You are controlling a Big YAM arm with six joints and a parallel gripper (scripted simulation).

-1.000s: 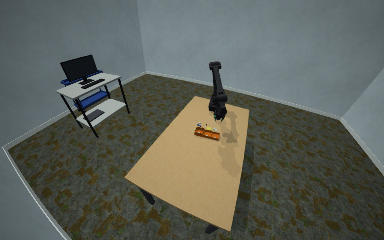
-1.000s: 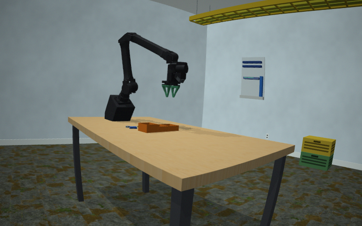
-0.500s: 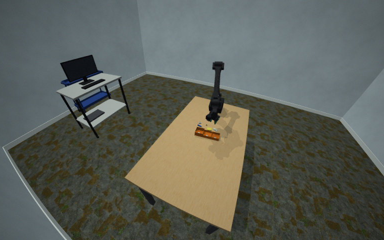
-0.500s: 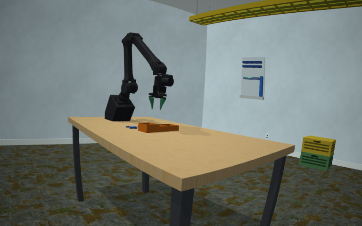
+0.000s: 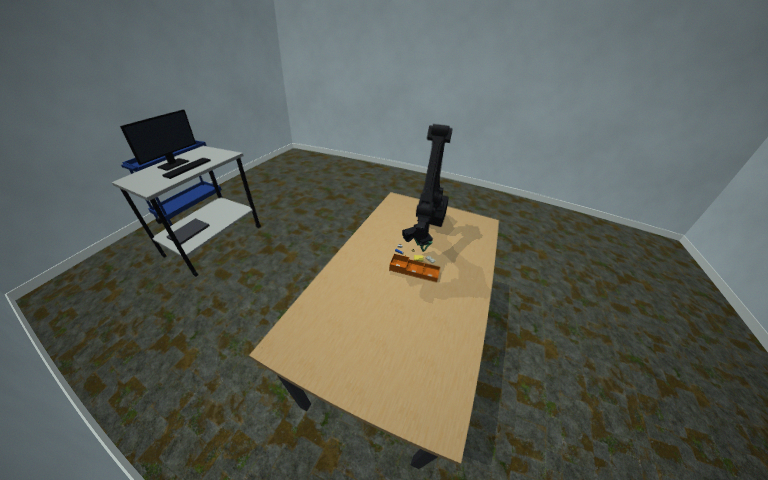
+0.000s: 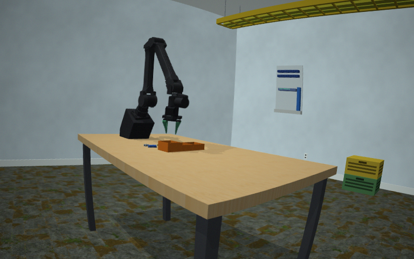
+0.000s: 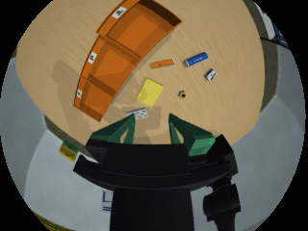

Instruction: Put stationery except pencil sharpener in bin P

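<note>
My gripper is now 8 cm above the yellow pad and 1 cm short of it. Also, from my hand: white dotted tile 8 cm below, 6 cm to the left; orange stick 8 cm below, 7 cm to the right, 2 cm ahead; dark ring 8 cm below, 6 cm behind, 4 cm to the right.
</note>
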